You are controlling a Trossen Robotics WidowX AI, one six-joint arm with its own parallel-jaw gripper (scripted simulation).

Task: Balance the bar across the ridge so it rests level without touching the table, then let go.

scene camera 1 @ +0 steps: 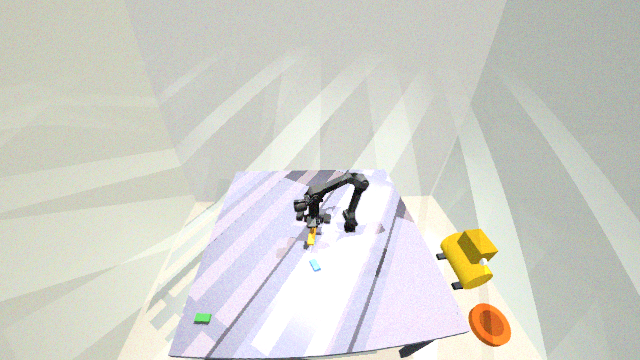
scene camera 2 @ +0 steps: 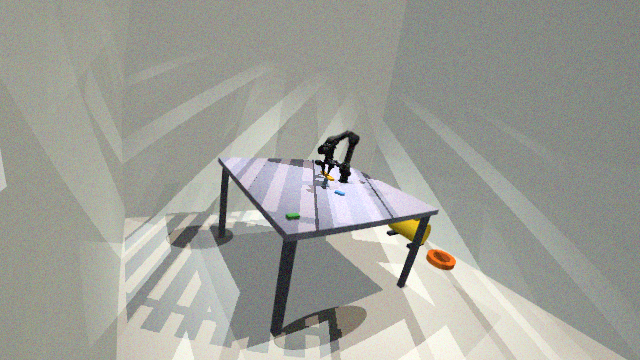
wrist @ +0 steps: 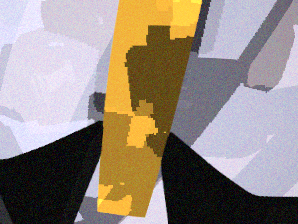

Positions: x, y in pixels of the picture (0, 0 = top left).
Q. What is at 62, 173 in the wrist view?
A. My gripper.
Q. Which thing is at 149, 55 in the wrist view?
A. A yellow bar.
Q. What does my gripper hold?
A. A yellow bar.
